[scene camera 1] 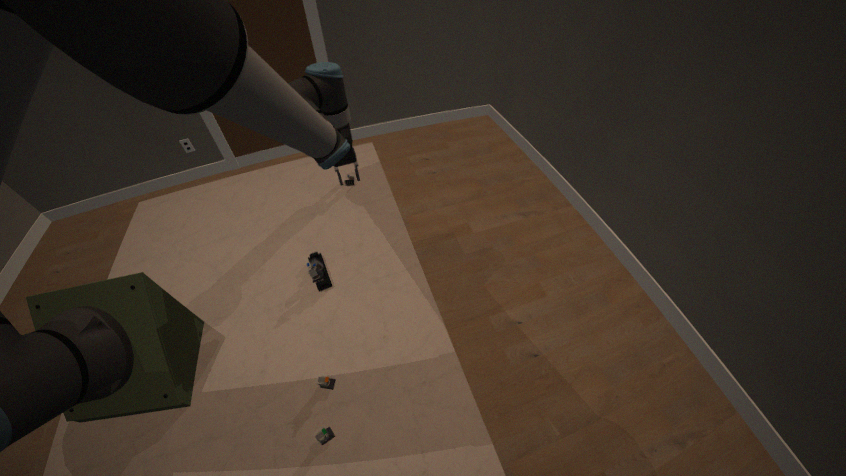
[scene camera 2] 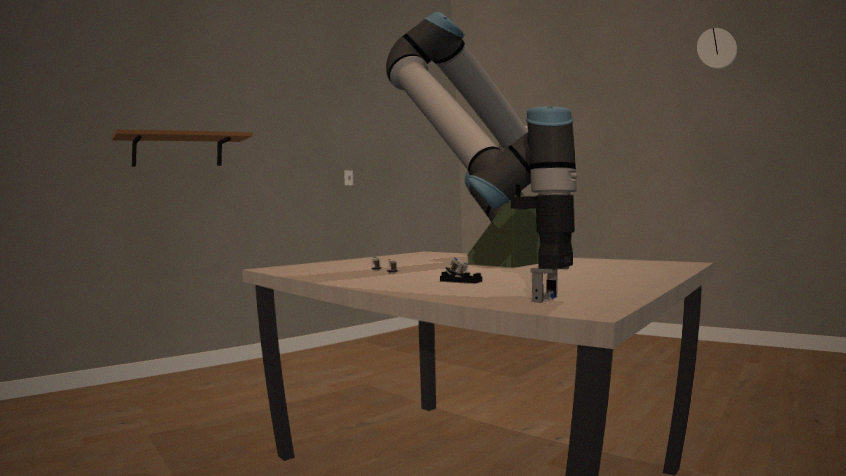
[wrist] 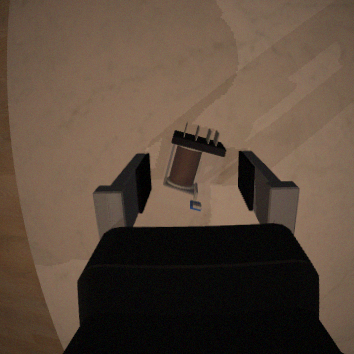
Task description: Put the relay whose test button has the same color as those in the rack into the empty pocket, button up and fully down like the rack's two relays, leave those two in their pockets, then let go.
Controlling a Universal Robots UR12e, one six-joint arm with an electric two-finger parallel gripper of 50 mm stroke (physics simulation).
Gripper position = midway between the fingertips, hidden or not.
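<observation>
My gripper (scene camera 2: 544, 299), also (wrist: 194, 170). A relay (wrist: 193, 163).
</observation>
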